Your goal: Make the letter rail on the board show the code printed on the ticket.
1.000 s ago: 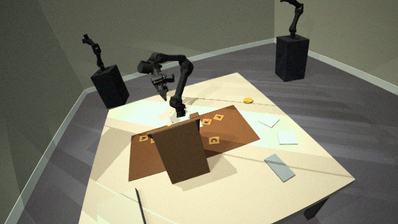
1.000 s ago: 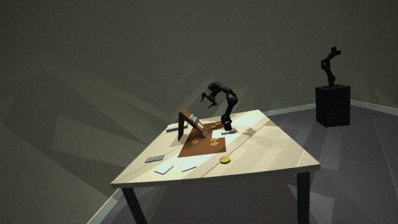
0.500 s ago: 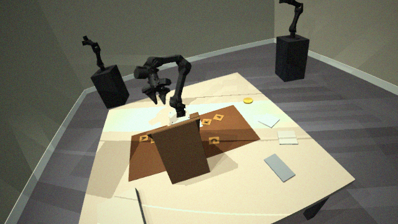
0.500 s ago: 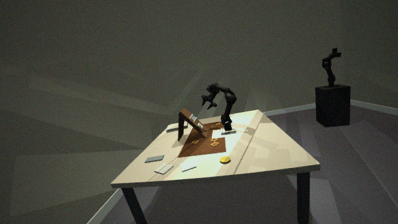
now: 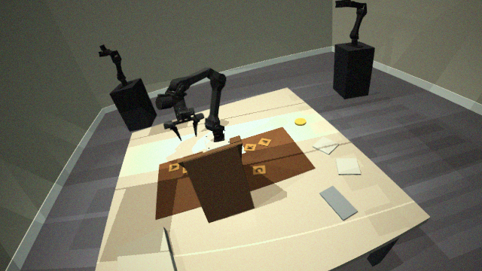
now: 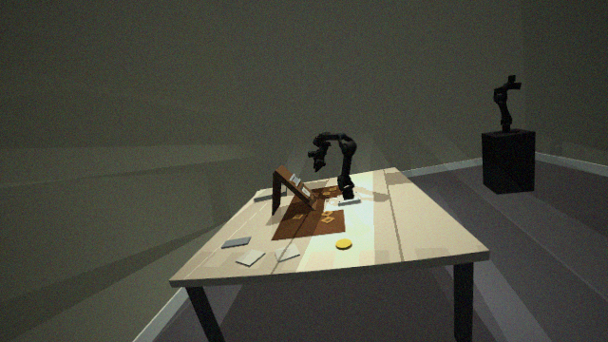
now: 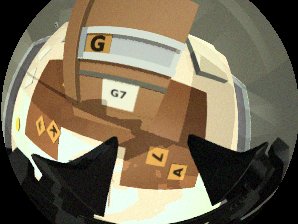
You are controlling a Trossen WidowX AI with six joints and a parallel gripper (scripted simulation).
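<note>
The orange tile marked 7 lies 210 mm below my gripper tip, 80 mm to the right of it and 30 mm behind it. From my gripper tip the other things lie so: brown mat: 210 mm below, 130 mm to the left, 20 mm behind; then white ticket: 120 mm below, 80 mm to the left, 70 mm ahead; then orange tile marked g: 150 mm to the left, 120 mm ahead, 30 mm below.
</note>
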